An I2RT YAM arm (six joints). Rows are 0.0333 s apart.
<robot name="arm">
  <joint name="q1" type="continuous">
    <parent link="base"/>
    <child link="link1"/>
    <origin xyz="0 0 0.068" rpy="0 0 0"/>
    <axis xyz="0 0 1"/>
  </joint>
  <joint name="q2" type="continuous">
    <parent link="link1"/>
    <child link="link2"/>
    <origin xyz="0.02 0.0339 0.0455" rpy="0 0 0"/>
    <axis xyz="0 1 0"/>
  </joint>
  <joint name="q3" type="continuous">
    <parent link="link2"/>
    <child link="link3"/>
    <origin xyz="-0.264 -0.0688 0" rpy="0 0 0"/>
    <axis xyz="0 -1 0"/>
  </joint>
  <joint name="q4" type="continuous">
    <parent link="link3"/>
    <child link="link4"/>
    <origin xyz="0.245 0.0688 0.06" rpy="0 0 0"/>
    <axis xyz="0 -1 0"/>
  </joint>
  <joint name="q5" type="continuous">
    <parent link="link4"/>
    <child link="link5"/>
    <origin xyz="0.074 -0.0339 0.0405" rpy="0 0 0"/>
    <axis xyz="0 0 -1"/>
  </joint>
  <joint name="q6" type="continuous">
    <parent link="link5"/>
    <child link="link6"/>
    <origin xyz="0.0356 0 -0.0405" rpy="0 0 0"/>
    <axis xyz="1 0 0"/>
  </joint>
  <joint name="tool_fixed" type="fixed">
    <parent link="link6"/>
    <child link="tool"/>
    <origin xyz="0 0 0" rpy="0 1.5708 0"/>
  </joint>
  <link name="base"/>
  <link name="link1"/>
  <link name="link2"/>
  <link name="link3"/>
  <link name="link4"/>
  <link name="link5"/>
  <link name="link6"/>
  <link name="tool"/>
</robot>
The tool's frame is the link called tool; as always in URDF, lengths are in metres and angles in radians. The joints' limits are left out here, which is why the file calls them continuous.
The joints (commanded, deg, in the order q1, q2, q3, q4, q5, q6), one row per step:
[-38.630 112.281 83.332 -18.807 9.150 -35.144]
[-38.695 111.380 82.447 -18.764 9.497 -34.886]
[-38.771 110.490 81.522 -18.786 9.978 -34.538]
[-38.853 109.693 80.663 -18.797 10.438 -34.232]
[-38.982 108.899 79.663 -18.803 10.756 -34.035]
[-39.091 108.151 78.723 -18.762 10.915 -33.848]
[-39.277 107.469 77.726 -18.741 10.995 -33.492]
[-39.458 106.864 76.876 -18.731 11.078 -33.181]
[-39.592 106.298 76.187 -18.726 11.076 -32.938]
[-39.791 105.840 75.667 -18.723 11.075 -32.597]
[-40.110 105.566 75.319 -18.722 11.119 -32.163]
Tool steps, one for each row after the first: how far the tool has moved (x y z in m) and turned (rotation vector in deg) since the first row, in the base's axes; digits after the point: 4 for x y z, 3 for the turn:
[-0.0034 0.0018 0.0017 -0.130 -0.025 -0.487]
[-0.0071 0.0036 0.0030 -0.229 0.052 -1.140]
[-0.0105 0.0052 0.0039 -0.326 0.154 -1.754]
[-0.0143 0.0069 0.0040 -0.301 0.359 -2.239]
[-0.0178 0.0085 0.0041 -0.225 0.449 -2.591]
[-0.0216 0.0099 0.0034 0.052 0.522 -3.090]
[-0.0251 0.0109 0.0029 0.272 0.575 -3.554]
[-0.0279 0.0120 0.0030 0.443 0.534 -3.865]
[-0.0305 0.0123 0.0032 0.616 0.391 -4.314]
[-0.0330 0.0115 0.0032 0.807 0.228 -4.981]

